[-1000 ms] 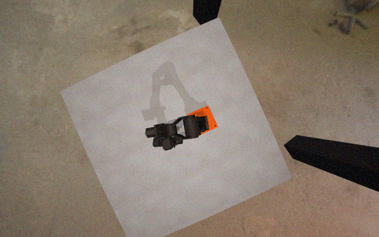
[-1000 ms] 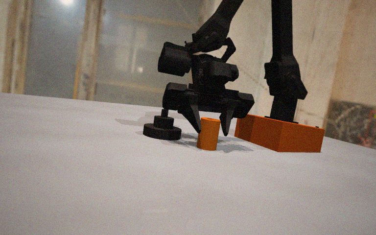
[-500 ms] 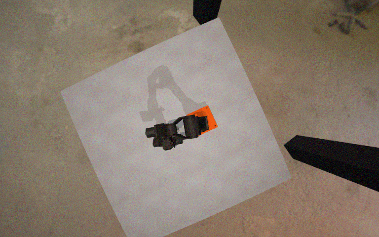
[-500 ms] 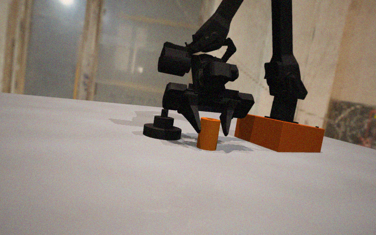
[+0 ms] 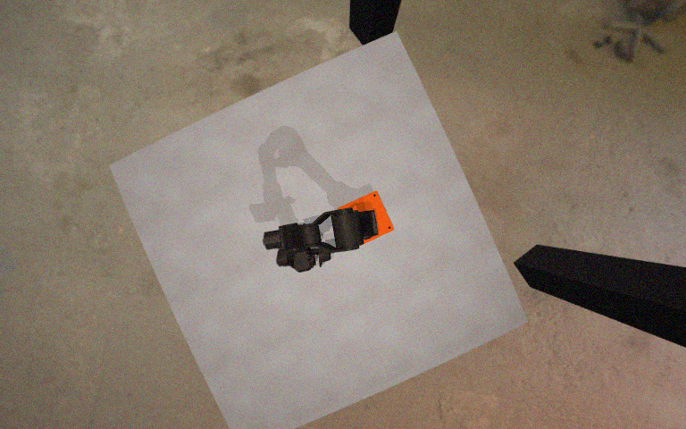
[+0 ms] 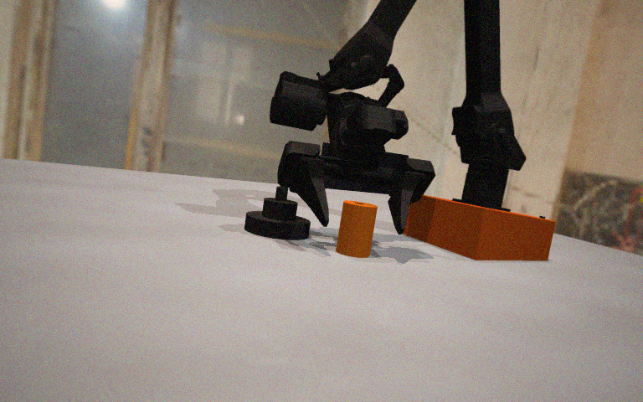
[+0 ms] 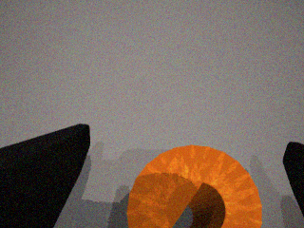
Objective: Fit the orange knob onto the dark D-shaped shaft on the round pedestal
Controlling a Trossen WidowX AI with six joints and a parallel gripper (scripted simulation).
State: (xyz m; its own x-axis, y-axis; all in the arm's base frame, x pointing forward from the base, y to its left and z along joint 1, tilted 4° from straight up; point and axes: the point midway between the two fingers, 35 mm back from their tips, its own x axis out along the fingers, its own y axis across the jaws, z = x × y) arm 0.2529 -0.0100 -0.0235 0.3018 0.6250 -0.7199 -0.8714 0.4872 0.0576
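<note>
Right now the orange knob is 10 mm behind my gripper tip, 20 mm to the right of it and 10 mm below it. Also, from my gripper tip: dark round pedestal: 20 mm ahead, 140 mm to the right, 10 mm below.
</note>
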